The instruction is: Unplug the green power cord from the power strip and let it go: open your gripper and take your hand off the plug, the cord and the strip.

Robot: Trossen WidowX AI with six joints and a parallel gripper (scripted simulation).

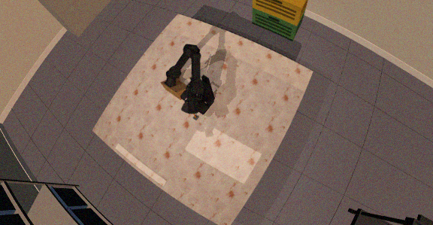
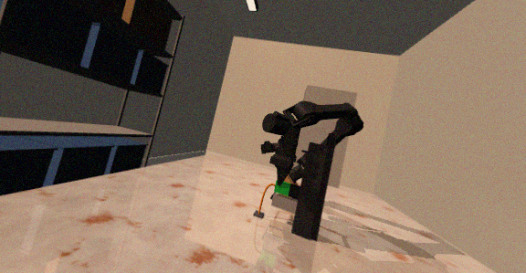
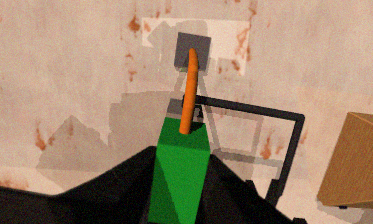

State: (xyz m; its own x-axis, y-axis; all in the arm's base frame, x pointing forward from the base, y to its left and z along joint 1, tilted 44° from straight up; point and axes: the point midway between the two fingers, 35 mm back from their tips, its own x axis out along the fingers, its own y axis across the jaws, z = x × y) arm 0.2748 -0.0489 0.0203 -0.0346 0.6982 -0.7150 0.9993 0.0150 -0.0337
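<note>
Right now the green plug is 30 mm to the left of my gripper tip.
</note>
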